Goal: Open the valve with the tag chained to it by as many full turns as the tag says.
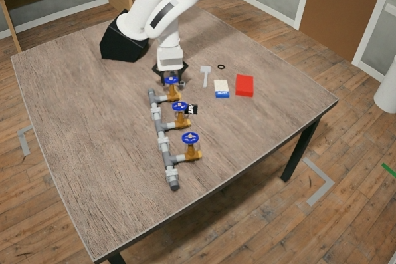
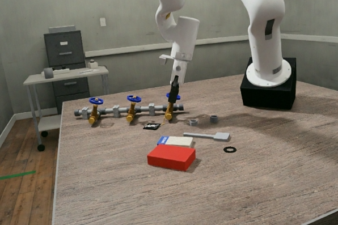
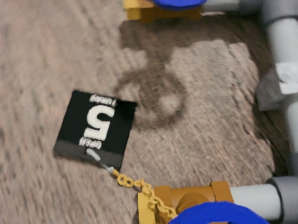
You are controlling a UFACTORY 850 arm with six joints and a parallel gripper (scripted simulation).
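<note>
My hand is 5 cm past the grey hex nut, 9 cm to the right of it and 9 cm above it. Round my hand: grey cap 13 cm behind, 9 cm to the left, 10 cm below; then grey t-shaped tool 5 cm behind, 23 cm to the left, 10 cm below; then black tag 10 cm ahead, 4 cm to the left, 10 cm below.
</note>
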